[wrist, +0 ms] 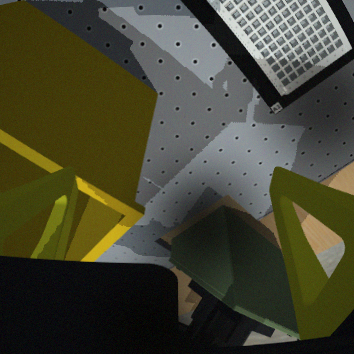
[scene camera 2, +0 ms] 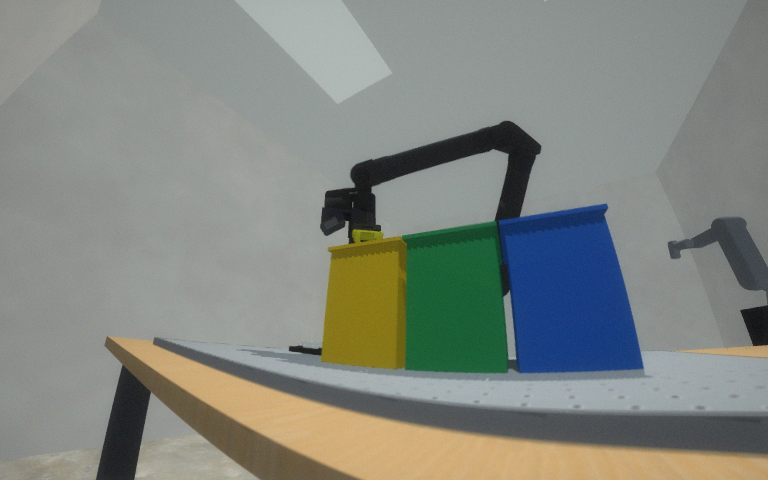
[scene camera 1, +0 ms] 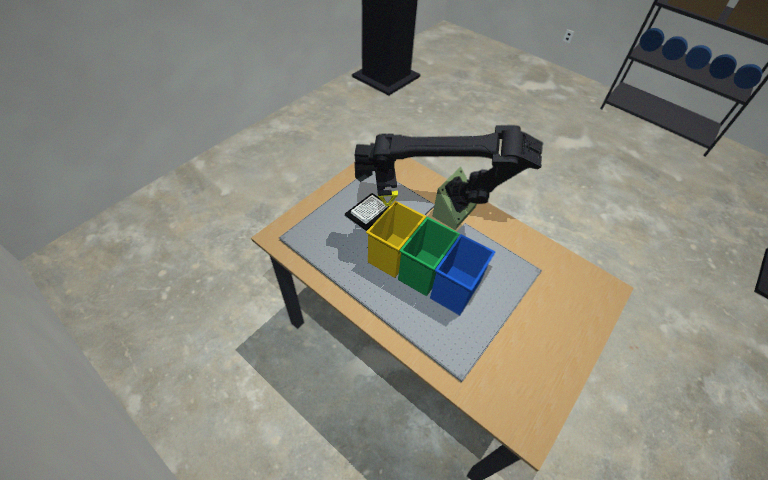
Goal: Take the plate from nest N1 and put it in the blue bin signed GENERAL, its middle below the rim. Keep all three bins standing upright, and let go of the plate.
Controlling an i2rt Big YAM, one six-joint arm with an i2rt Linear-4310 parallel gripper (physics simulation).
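Frame: origin at the arm's base, x left, y back, z up, level; metres.
Where they show: gripper, fingertip midpoint: [wrist: 173,177] [scene camera 1: 386,196]; arm's base at its link origin: [wrist: 232,301] [scene camera 1: 456,194].
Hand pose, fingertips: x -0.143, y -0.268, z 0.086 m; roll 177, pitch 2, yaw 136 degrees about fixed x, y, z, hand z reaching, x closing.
Note:
Things, the pixels of their top centre, and the offset from my fingertips.
- plate at its top centre: [wrist: 284,19] [scene camera 1: 369,207] dy +0.025, dx -0.104, dz -0.158 m
- blue bin at its top centre: [scene camera 2: 544,239] [scene camera 1: 466,260] dy -0.036, dx +0.372, dz -0.004 m
- yellow bin at its top centre: [scene camera 2: 386,259] [scene camera 1: 396,224] dy -0.070, dx +0.109, dz -0.004 m
- green bin at its top centre: [scene camera 2: 459,250] [scene camera 1: 430,241] dy -0.053, dx +0.240, dz -0.004 m
The plate [scene camera 1: 369,209] [wrist: 300,40] is a white grid tray lying flat in a black nest [scene camera 1: 350,214] [wrist: 250,68]; the nest's small corner tag is too blurred to read surely. My gripper [scene camera 1: 389,199] [scene camera 2: 367,235] [wrist: 173,177] is open and empty, with yellow fingers. It hangs above the table beside the yellow bin, apart from the plate. In the wrist view the plate is at the upper right, beyond the fingertips. The blue bin [scene camera 1: 459,288] [scene camera 2: 572,294] stands upright at the far end of the row from the plate. Its GENERAL sign does not show.
The yellow bin [scene camera 1: 383,253] [scene camera 2: 364,308] [wrist: 75,90] stands upright between the plate and the green bin [scene camera 1: 415,274] [scene camera 2: 455,305], also upright. One gripper finger overlaps the yellow bin's rim in the wrist view. The arm's green base bracket [scene camera 1: 447,212] [wrist: 260,265] stands behind the bins.

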